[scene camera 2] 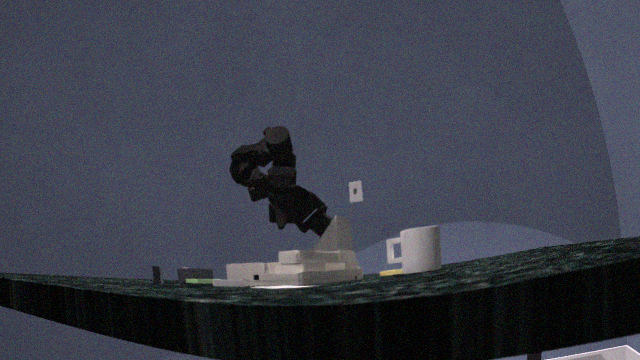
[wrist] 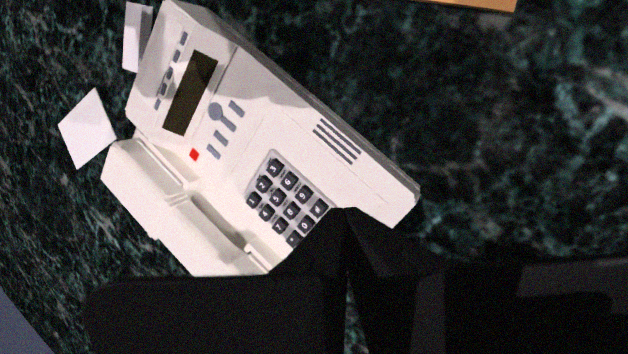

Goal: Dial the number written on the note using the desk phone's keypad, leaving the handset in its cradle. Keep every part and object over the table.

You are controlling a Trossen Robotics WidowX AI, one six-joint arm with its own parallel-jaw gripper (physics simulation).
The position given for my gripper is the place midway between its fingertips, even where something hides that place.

Observation:
I see my gripper [scene camera 2: 280, 228], a white mug [scene camera 2: 420, 247], a thin white sheet [wrist: 86, 130] and a desk phone [wrist: 212, 106].
My gripper is seen too in the wrist view [wrist: 342, 220]. The wrist view does not show the white mug: it is out of frame.

